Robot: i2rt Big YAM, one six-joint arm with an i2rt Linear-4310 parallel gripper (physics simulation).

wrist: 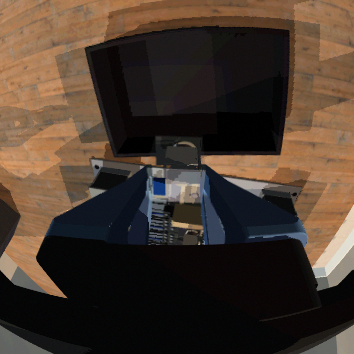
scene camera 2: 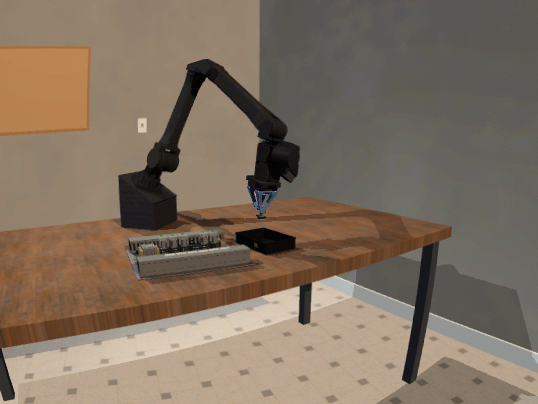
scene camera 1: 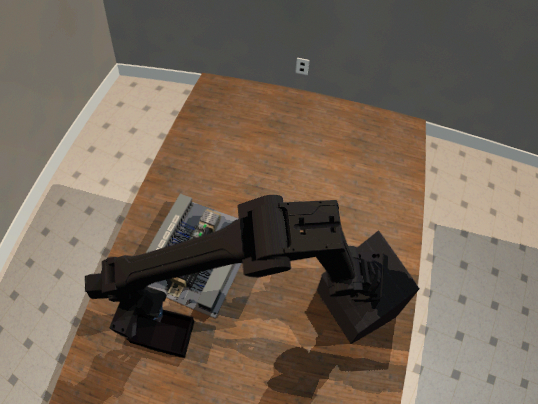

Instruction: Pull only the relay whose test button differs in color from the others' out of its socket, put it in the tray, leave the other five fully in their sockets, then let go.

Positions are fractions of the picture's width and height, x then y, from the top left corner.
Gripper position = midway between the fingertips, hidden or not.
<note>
In view: my gripper (scene camera 2: 0.48, 0.52) and a panel (scene camera 1: 0.36, 0.72).
My gripper also shows in the wrist view (wrist: 0.50, 0.49). The panel shows as well in the wrist view (wrist: 0.72, 0.53).
</note>
